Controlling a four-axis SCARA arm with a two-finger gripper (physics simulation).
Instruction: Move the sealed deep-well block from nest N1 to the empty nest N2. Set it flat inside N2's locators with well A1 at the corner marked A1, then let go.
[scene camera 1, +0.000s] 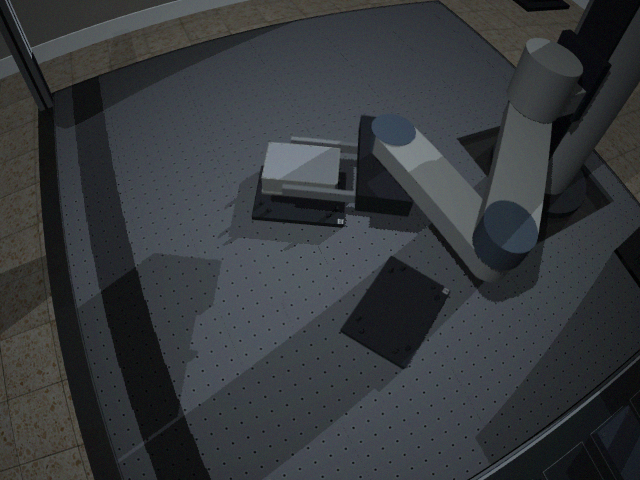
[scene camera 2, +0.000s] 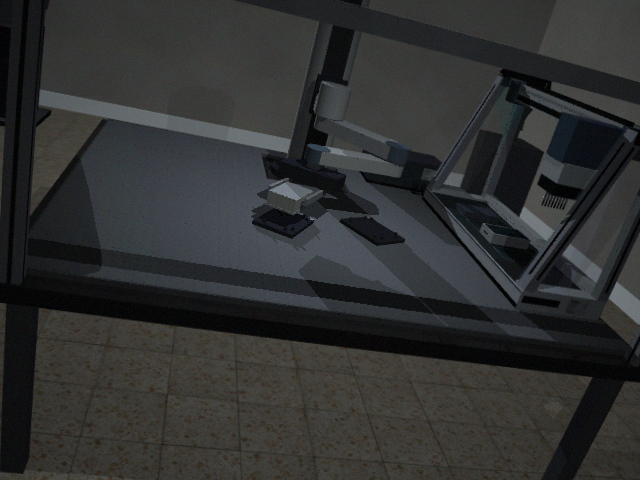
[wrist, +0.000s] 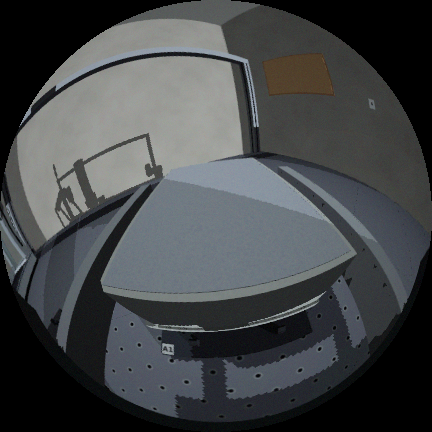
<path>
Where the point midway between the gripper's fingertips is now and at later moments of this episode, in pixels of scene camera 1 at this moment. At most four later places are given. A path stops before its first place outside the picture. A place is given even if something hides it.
The gripper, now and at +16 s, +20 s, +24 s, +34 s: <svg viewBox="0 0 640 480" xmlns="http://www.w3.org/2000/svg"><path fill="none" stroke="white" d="M286 164L394 313L394 313L403 297L364 316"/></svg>
</path>
